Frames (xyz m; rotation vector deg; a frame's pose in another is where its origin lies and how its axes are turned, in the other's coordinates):
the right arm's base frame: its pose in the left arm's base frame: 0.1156 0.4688 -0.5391 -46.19 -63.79 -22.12
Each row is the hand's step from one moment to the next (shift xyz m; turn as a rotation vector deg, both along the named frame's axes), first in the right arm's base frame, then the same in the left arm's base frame.
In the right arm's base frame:
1: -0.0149 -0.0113 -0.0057 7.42 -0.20 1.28
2: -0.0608 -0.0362 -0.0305 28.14 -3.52 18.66
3: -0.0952 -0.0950 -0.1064 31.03 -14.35 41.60
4: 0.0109 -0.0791 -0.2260 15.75 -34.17 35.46
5: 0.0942 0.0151 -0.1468 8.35 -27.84 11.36
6: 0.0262 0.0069 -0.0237 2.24 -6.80 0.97
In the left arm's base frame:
1: -0.0098 -0.0134 -0.0103 2.14 1.63 7.04
2: -0.0291 -0.0533 -0.0475 -2.53 14.56 30.56
3: -0.0327 -0.1522 -0.0719 -23.01 24.65 41.98
4: 0.0983 -0.2185 -0.0066 -38.22 5.27 34.41
5: 0.1430 -0.0882 0.0492 -21.77 -9.16 20.40
6: 0.0305 -0.0101 0.0162 -4.08 -3.55 4.79

